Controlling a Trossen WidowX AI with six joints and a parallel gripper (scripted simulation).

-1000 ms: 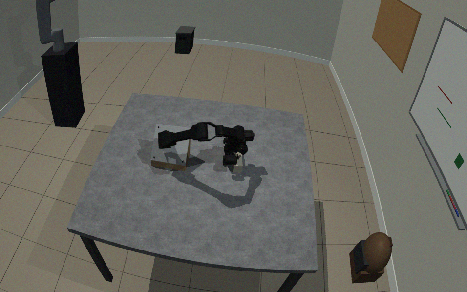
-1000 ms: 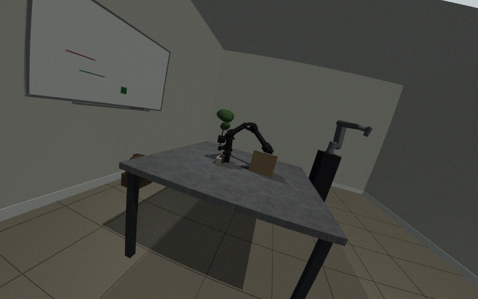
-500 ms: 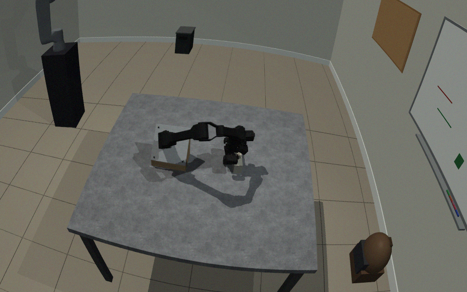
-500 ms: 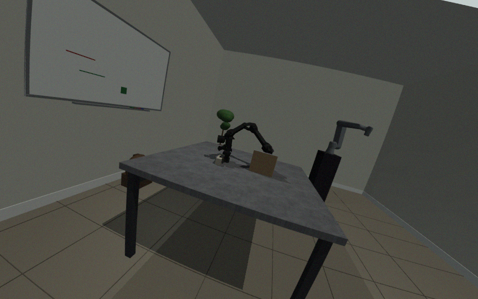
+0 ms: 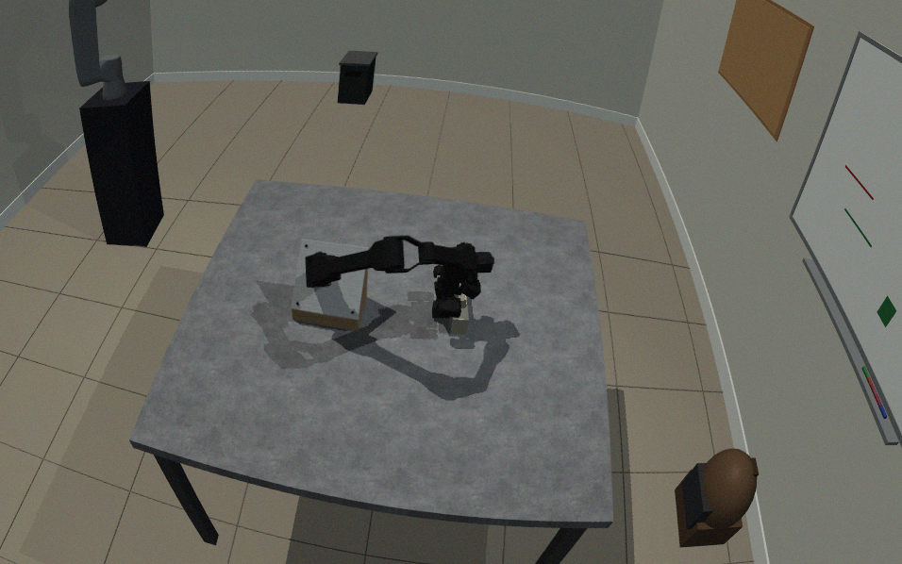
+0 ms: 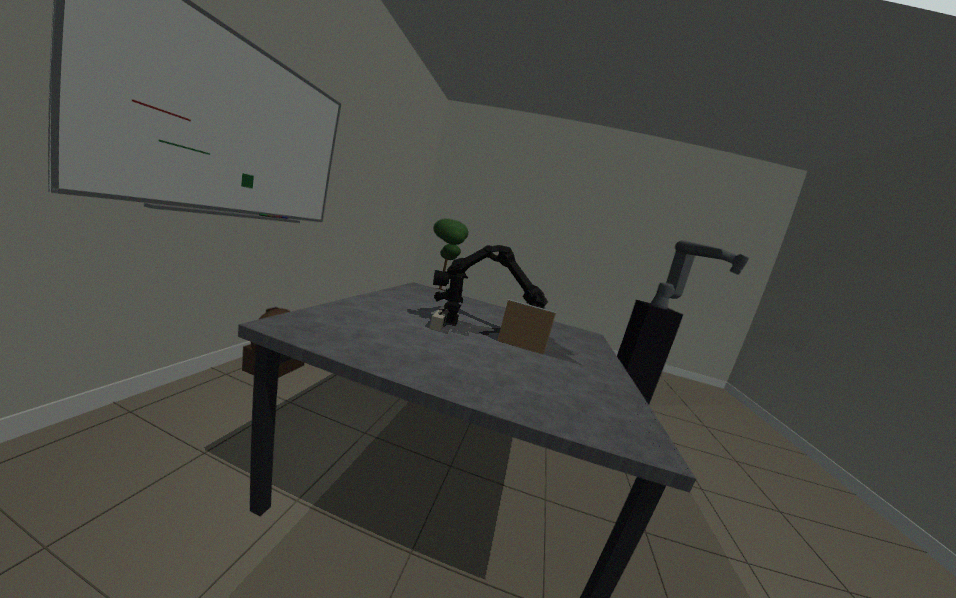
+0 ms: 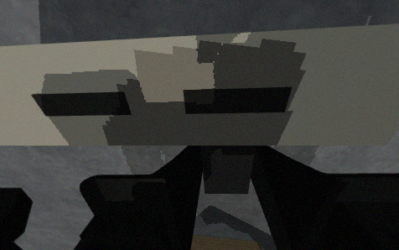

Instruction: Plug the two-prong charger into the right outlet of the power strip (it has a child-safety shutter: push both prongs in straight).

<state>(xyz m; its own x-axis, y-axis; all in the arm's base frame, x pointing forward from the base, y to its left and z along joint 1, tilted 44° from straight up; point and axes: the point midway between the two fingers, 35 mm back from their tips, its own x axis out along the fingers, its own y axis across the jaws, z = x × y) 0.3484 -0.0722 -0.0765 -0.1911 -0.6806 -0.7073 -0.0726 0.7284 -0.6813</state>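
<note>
My gripper tip is now 20 mm short of the dark charger and 10 mm below it.
</note>
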